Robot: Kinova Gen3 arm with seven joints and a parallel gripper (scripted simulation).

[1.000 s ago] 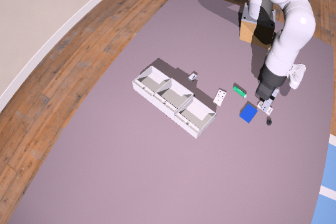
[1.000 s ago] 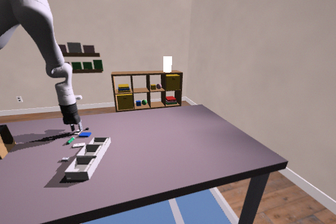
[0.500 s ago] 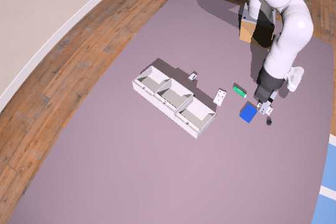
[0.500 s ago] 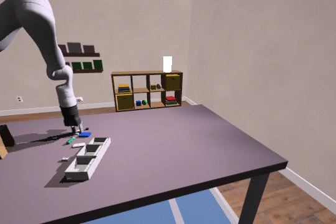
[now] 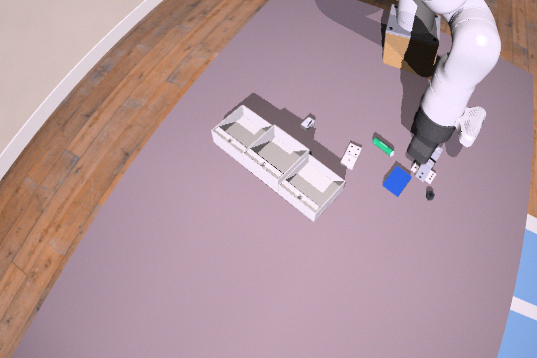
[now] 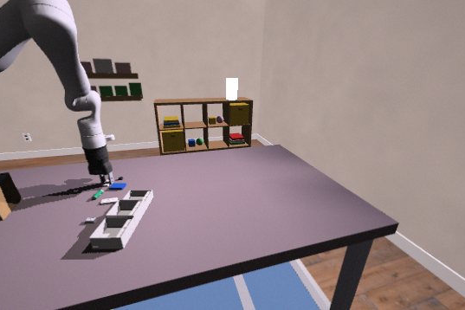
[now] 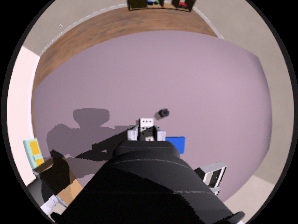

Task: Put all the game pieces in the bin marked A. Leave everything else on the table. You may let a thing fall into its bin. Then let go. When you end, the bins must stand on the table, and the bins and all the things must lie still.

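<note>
Right now my hand is 4 cm short of the black piece, 4 cm to the right of it and 2 cm above it. Round my hand: green cylinder 1 cm ahead, 10 cm to the right, 1 cm below; then white-grey object 5 cm ahead, 25 cm to the right, 1 cm below; then blue flat block 6 cm ahead, 4 cm to the right, 1 cm below.
</note>
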